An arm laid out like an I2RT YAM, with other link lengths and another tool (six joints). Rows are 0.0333 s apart.
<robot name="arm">
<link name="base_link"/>
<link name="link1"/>
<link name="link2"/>
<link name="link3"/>
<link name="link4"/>
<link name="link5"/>
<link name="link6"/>
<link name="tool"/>
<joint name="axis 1" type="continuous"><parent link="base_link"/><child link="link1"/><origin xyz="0 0 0.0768"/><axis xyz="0 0 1"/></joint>
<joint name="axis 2" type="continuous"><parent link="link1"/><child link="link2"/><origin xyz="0.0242 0.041 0.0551" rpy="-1.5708 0 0"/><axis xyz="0 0 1"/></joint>
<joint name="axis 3" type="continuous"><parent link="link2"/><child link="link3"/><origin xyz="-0.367 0 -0.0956" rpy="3.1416 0 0"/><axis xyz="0 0 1"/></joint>
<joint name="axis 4" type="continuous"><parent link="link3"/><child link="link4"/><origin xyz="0.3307 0.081 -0.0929"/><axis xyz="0 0 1"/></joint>
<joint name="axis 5" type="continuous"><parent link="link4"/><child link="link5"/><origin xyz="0.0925 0.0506 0.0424" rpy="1.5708 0 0"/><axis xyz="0 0 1"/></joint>
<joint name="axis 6" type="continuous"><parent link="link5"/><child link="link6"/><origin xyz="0.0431 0 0.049" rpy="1.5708 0 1.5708"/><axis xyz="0 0 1"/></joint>
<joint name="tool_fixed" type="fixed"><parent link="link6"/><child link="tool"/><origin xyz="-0.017 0.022 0.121" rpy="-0.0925 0 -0.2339"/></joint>
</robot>
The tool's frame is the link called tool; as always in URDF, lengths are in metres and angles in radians. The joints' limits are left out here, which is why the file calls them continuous.
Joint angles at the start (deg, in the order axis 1, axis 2, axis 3, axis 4, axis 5, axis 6): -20.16, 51.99, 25.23, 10.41, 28.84, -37.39
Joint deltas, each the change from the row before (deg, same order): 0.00, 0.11, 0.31, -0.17, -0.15, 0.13; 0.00, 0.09, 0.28, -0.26, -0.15, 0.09; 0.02, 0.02, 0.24, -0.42, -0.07, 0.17; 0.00, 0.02, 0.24, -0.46, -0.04, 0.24; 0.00, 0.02, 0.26, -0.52, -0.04, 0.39; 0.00, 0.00, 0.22, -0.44, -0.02, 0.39; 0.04, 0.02, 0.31, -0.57, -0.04, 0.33; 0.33, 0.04, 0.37, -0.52, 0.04, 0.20
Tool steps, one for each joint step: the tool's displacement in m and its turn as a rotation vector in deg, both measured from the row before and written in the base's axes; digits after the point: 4 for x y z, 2 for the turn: 0.0012, 0.0000, 0.0016, 0.11, -0.14, 0.11; 0.0009, 0.0001, 0.0011, 0.12, -0.02, 0.12; 0.0003, 0.0003, 0.0006, 0.19, 0.06, 0.04; 0.0002, 0.0002, 0.0004, 0.24, 0.04, -0.02; 0.0002, 0.0002, 0.0004, 0.35, -0.03, -0.06; 0.0001, 0.0002, 0.0004, 0.33, -0.08, -0.08; 0.0003, 0.0004, 0.0007, 0.31, 0.02, -0.01; 0.0014, 0.0016, 0.0014, 0.18, 0.04, 0.24
